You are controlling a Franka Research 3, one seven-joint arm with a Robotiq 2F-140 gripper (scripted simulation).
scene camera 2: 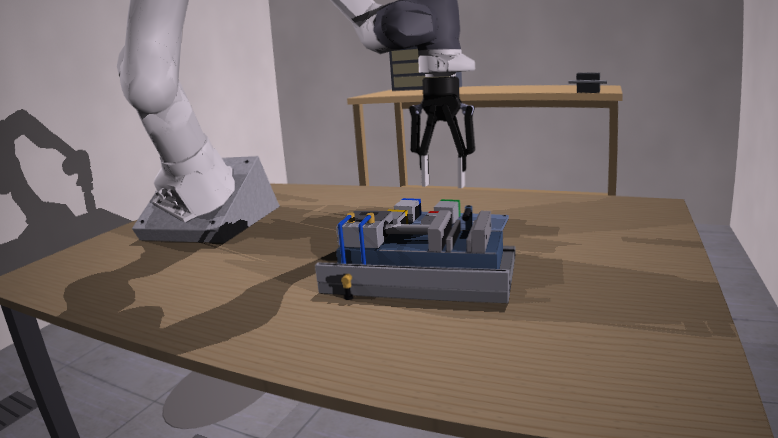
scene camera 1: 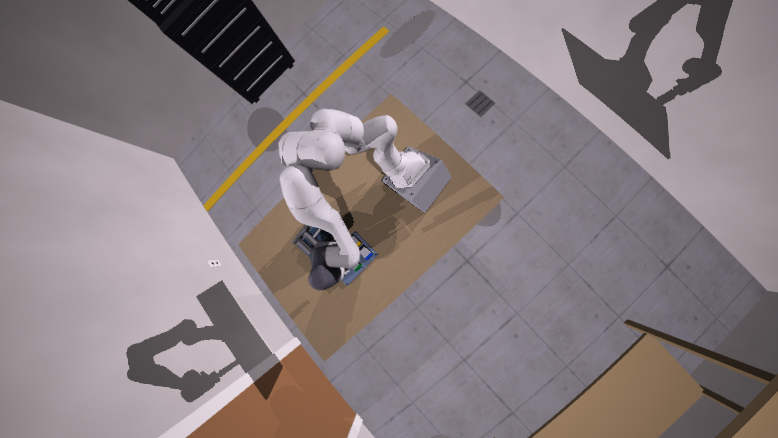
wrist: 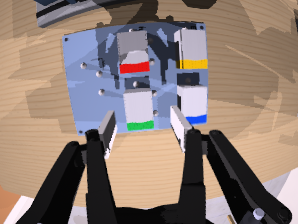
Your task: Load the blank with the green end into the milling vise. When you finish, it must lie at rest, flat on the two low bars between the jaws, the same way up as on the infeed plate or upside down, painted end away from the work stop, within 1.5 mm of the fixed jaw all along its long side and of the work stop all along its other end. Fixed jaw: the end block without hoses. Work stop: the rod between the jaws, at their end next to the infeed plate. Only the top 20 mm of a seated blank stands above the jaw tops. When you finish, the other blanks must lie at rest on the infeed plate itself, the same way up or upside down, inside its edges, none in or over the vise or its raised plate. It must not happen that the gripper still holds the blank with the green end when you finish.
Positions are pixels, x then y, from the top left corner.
Scene:
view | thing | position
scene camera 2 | my gripper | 443, 186
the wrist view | my gripper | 143, 117
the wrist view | green-ended blank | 138, 102
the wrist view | blue-ended blank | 191, 98
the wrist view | red-ended blank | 132, 46
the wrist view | yellow-ended blank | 190, 45

